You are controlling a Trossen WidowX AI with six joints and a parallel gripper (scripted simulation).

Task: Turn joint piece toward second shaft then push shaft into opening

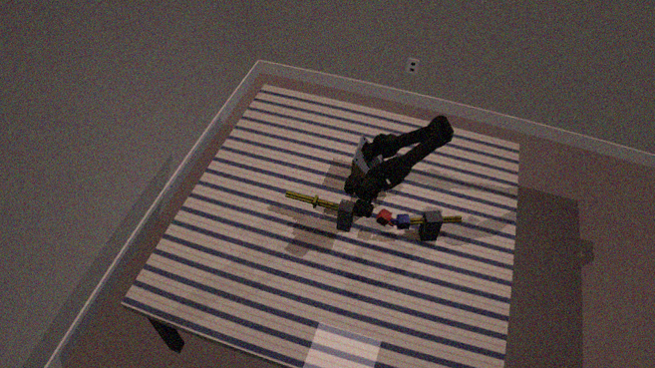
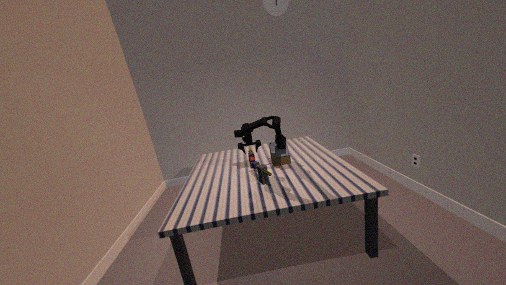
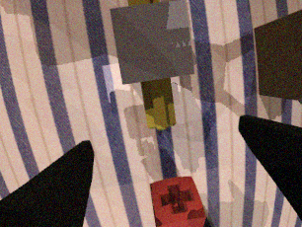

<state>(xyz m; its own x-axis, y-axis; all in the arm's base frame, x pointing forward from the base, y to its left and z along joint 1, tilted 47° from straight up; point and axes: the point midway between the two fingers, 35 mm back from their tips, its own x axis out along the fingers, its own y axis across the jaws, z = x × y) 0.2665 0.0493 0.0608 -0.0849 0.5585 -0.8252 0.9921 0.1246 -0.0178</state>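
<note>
The red square joint piece lies 9 cm to the left of my gripper tip, 4 cm below it and 1 cm behind it.
</note>
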